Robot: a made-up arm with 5 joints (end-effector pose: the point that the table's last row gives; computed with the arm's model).
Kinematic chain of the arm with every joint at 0, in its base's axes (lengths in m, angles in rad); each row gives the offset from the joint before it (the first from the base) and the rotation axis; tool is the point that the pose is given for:
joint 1: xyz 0 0 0.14 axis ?
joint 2: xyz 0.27 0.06 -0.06 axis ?
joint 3: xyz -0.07 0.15 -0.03 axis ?
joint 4: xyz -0.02 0.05 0 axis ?
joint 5: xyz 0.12 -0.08 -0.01 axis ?
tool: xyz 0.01 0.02 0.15
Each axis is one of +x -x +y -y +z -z.
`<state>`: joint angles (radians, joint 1 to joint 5).
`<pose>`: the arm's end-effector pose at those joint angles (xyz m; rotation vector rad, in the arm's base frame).
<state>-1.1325 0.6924 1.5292 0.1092 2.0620</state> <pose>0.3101 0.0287 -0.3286 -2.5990 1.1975 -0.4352</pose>
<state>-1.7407 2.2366 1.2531 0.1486 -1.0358</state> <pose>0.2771 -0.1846 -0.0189 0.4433 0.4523 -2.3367</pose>
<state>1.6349 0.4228 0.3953 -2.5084 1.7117</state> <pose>0.3844 0.0173 0.5603 -1.0272 1.0890 -2.2969</pose>
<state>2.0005 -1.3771 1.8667 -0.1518 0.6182</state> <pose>0.3152 -0.2169 0.4850 -1.1873 0.9401 -2.4295</pose>
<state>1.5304 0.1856 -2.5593 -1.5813 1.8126</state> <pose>0.0755 0.1868 0.1199 -2.8905 0.3051 1.1272</pose>
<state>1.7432 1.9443 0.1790 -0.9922 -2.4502</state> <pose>0.4397 0.0375 0.4759 0.1318 0.9903 1.3264</pose>
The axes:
joint 1: +x
joint 2: -y
joint 3: +z
joint 4: -x
joint 5: +y

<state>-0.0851 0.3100 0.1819 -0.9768 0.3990</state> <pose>0.3782 0.1515 0.0910 0.7731 0.1903 0.4848</pose>
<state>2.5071 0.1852 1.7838 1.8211 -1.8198</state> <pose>0.1766 -0.1032 0.2650 0.8622 2.5297 1.2024</pose>
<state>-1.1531 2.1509 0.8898 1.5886 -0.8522</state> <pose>0.3496 -0.0923 -0.2268 1.0198 1.4568 -0.5347</pose>
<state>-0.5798 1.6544 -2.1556 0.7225 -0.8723</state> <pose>0.1908 0.1089 -0.0221 0.0731 -1.3550 -1.7181</pose>
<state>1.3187 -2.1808 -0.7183 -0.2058 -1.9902</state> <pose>0.2420 -0.0172 0.3922 0.5939 -0.0255 0.2077</pose>
